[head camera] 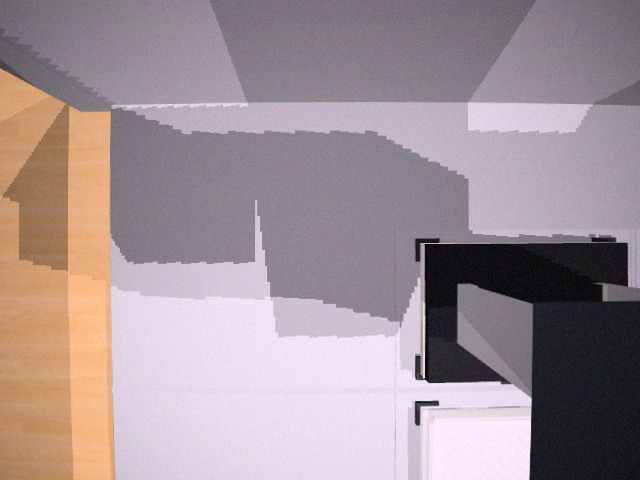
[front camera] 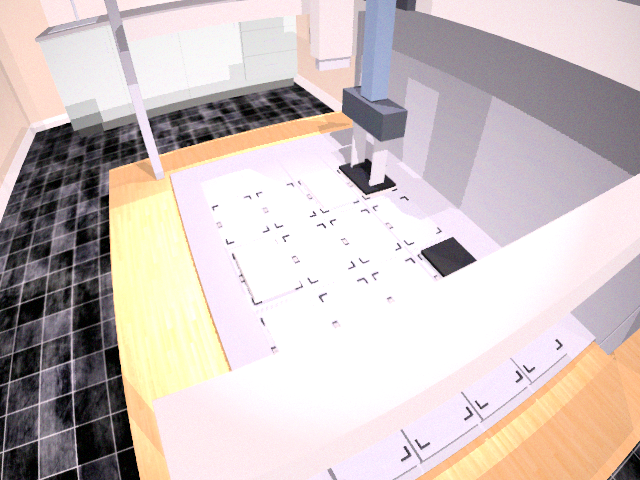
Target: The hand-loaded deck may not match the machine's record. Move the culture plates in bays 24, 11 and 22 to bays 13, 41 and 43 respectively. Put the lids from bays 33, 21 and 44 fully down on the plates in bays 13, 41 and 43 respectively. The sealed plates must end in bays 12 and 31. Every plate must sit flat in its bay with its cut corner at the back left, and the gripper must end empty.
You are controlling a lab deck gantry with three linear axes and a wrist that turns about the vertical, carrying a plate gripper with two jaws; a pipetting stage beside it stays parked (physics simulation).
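Frame: origin at the robot's base, x ahead, y left, z up, level; millimetres.
Where they show: gripper, fingertip midpoint: [head camera: 531, 312] [front camera: 366, 174]; robot's base, link origin: [front camera: 213, 207].
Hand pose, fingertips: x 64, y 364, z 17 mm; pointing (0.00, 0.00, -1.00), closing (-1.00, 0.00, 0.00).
Note:
Each offset is from my fingertips to the centre of the thing.
My gripper [front camera: 366, 175] [head camera: 531, 313] is over bay 41 at the far back corner of the deck. Its jaws are drawn in, stand closer together than the length of the black lid [front camera: 385, 183] [head camera: 439, 310], and their tips reach its top. The jaws hold nothing that shows. The lid lies level over a plate in bay 41, with a thin light edge below it. Another black lid @[dx +328, dy +0, dz -5 mm] [front camera: 447, 255] lies in bay 43. A pale sealed plate @[dx +0, dy -107, dz -10 mm] [front camera: 330, 188] [head camera: 480, 449] sits in bay 31. Another pale plate @[dx +164, dy -321, dz -10 mm] [front camera: 266, 276] sits in bay 12. Bay 13 is washed out and partly hidden.
A broad white beam [front camera: 361, 372] crosses the front view and hides the near part of the deck. The parked pipetting stage [front camera: 331, 31] hangs behind the deck. A thin upright post [front camera: 139, 111] stands at the left. A grey wall panel [head camera: 356, 51] rises behind the back row.

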